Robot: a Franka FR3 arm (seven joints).
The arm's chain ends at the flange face. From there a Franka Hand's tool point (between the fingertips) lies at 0.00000 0.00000 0.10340 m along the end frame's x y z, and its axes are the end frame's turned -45 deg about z.
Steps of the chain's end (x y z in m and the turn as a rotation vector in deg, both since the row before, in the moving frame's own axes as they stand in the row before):
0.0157, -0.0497, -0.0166, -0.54, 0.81, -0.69
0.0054, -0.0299, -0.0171, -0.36, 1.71, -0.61
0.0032, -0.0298, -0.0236, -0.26, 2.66, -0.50
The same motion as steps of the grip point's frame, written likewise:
0.0466, -0.0223, -0.0166, -0.95, 0.19, -0.69
0.0267, -0.0147, -0.0171, -1.46, 0.95, -0.61
0.0264, -0.0151, -0.0237, -2.06, 1.70, -0.50

